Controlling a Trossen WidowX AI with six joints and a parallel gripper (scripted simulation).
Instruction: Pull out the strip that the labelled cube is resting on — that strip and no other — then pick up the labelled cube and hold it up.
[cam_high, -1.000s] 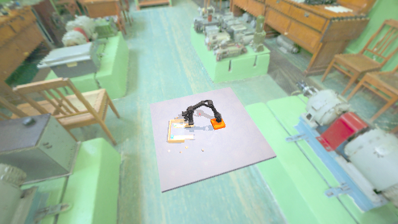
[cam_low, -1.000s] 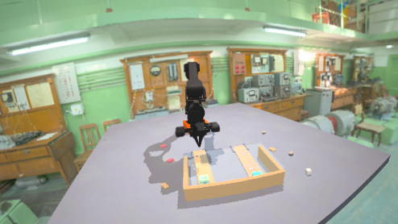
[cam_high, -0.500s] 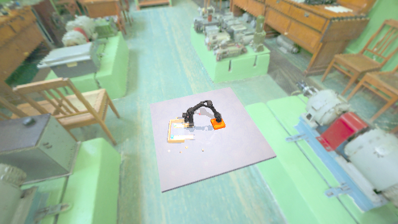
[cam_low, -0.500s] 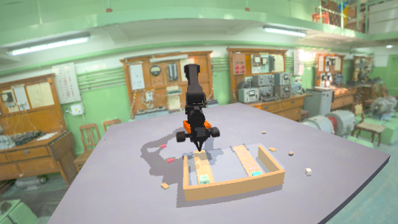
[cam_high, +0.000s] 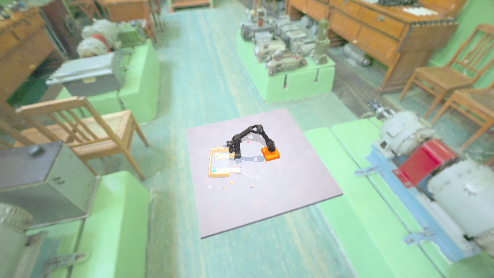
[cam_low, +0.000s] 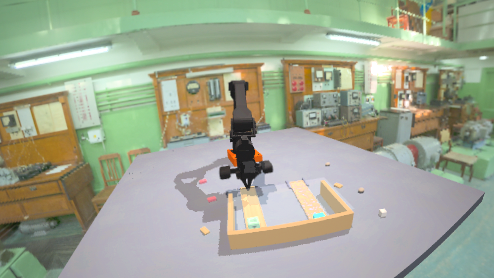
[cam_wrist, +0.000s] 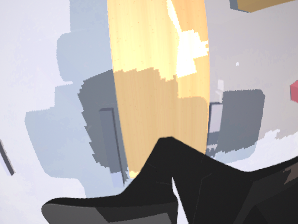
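My gripper tip is now 90 mm short of the strip and 40 mm to the left of it.
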